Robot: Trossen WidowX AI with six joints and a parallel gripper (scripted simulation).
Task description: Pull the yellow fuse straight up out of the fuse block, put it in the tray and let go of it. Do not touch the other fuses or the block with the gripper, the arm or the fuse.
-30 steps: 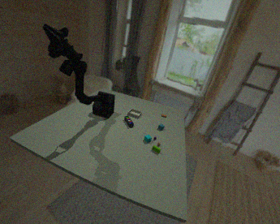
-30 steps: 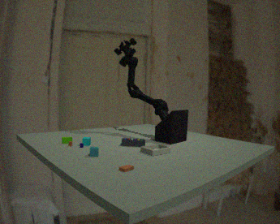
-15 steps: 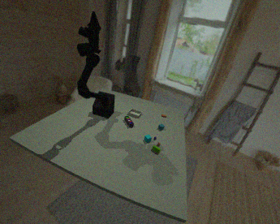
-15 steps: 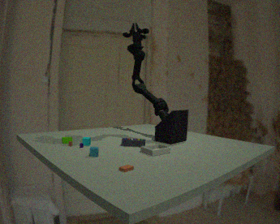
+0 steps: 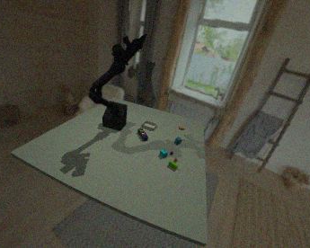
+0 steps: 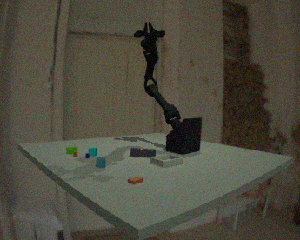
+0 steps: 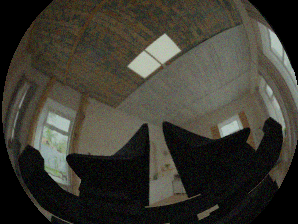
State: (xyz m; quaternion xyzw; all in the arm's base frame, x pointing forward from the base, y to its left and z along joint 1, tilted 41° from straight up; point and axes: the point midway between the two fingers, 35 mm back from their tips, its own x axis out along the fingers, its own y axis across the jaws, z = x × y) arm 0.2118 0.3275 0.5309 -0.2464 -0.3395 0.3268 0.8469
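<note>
Now: the yellow fuse 4 cm ahead of my gripper tip, 8 cm to the left of it and 76 cm below it. The rest, counted from my gripper tip: tray 7 cm ahead, 24 cm to the left, 78 cm below.
</note>
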